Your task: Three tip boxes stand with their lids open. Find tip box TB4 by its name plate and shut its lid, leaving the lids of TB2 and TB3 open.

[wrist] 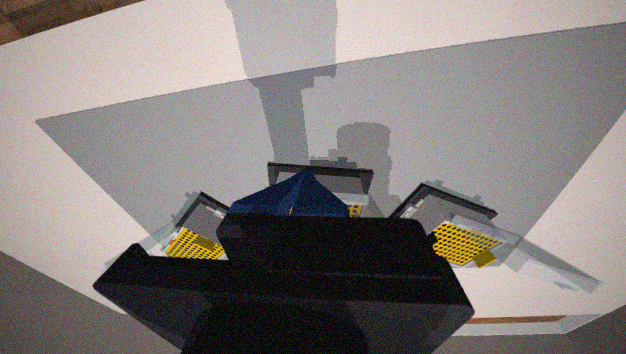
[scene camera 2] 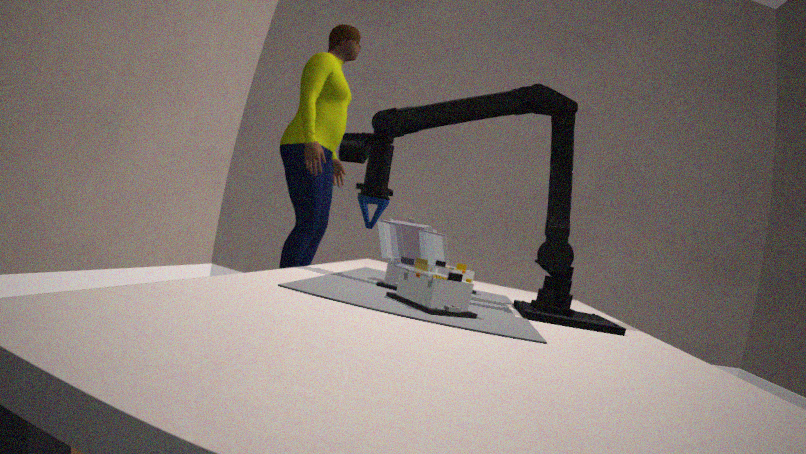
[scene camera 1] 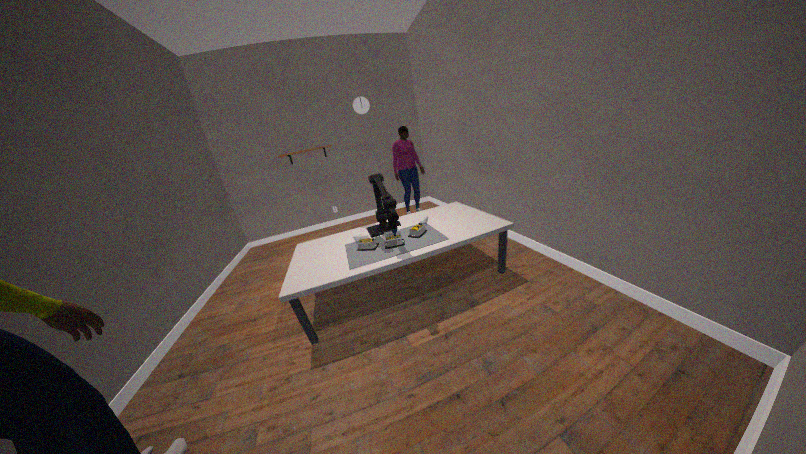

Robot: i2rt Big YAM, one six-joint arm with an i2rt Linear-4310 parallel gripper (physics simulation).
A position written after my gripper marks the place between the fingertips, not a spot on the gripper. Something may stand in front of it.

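My own gripper (scene camera 2: 369, 228) is visible to me, and it shows in the wrist view too (wrist: 307, 176). I see a clear lid (wrist: 155, 243), another clear lid (wrist: 524, 257), and yet another clear lid (wrist: 360, 204). A grey mat (wrist: 506, 124) is part of the scene as well.
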